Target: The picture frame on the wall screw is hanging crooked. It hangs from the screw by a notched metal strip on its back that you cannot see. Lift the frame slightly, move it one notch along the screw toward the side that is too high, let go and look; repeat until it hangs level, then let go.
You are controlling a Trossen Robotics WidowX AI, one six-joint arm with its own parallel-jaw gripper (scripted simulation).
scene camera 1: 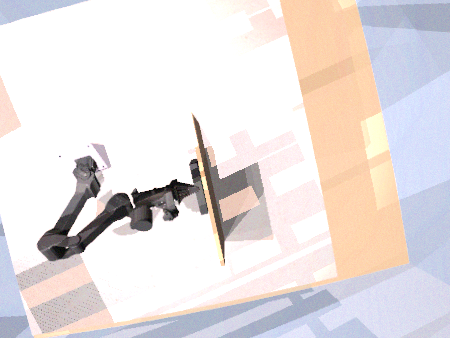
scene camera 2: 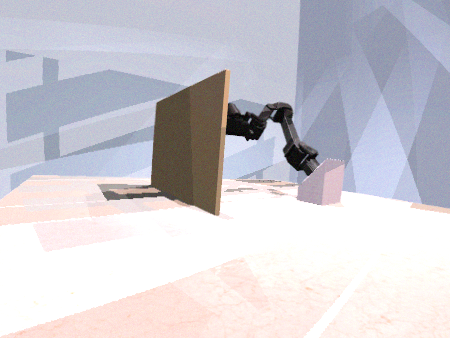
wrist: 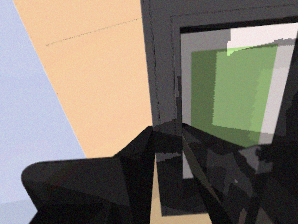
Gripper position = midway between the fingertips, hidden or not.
Note:
In view: the gripper (scene camera 1: 199,187), a picture frame (wrist: 223,74) and a tan wall panel (scene camera 2: 190,126).
The gripper is seen too in the wrist view (wrist: 166,129). The tan wall panel shows as well in scene camera 1 (scene camera 1: 194,124) and in the wrist view (wrist: 96,64). Scene camera 2 does not show the picture frame, which is hidden by the tan wall panel.

